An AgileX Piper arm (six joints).
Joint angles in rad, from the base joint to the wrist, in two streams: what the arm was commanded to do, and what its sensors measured. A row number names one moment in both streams.
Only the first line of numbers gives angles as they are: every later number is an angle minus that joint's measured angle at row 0.
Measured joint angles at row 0:
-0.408 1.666 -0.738 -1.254 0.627 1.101
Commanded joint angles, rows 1 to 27:
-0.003 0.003 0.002 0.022 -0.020 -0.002
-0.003 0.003 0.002 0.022 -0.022 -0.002
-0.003 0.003 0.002 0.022 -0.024 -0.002
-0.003 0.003 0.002 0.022 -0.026 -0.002
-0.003 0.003 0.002 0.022 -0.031 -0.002
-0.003 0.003 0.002 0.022 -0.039 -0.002
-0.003 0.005 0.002 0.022 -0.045 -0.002
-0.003 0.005 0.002 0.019 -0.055 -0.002
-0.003 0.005 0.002 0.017 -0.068 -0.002
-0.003 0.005 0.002 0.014 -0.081 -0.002
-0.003 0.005 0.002 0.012 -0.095 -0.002
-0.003 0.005 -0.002 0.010 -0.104 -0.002
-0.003 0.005 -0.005 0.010 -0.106 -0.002
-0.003 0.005 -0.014 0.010 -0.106 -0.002
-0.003 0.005 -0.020 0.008 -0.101 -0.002
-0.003 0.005 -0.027 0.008 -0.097 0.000
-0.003 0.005 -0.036 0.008 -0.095 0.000
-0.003 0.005 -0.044 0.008 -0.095 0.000
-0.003 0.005 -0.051 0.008 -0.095 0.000
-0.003 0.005 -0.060 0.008 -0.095 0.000
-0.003 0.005 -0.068 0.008 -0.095 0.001
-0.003 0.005 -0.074 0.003 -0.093 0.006
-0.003 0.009 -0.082 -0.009 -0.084 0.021
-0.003 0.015 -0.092 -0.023 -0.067 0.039
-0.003 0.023 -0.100 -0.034 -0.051 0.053
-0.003 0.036 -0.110 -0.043 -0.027 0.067
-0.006 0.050 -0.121 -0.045 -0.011 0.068
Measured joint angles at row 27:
-0.001 0.013 -0.085 -0.011 -0.075 0.027
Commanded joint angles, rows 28 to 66:
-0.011 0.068 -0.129 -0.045 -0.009 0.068
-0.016 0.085 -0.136 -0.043 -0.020 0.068
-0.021 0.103 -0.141 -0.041 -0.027 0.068
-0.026 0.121 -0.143 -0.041 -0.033 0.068
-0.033 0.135 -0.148 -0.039 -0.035 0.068
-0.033 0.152 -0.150 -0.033 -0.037 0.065
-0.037 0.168 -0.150 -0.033 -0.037 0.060
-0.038 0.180 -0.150 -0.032 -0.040 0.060
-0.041 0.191 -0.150 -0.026 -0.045 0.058
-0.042 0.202 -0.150 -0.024 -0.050 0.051
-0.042 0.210 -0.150 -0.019 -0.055 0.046
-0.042 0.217 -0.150 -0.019 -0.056 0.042
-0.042 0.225 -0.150 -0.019 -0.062 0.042
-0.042 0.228 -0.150 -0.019 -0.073 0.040
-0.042 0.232 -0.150 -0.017 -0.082 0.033
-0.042 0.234 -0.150 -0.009 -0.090 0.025
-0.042 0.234 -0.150 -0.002 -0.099 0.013
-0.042 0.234 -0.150 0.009 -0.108 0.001
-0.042 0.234 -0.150 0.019 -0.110 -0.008
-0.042 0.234 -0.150 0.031 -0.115 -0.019
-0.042 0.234 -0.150 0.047 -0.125 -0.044
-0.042 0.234 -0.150 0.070 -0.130 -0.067
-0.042 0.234 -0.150 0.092 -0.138 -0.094
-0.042 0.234 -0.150 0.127 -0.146 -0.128
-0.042 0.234 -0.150 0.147 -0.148 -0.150
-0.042 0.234 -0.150 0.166 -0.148 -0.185
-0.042 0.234 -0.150 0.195 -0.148 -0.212
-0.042 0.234 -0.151 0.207 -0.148 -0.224
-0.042 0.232 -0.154 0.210 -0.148 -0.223
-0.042 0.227 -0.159 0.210 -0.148 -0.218
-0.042 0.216 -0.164 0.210 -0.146 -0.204
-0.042 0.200 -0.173 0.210 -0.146 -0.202
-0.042 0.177 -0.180 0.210 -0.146 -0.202
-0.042 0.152 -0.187 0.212 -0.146 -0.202
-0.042 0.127 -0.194 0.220 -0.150 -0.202
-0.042 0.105 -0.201 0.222 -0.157 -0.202
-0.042 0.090 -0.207 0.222 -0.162 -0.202
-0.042 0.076 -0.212 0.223 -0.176 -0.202
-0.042 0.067 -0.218 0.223 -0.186 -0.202
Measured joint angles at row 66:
-0.045 0.110 -0.205 0.169 -0.103 -0.203
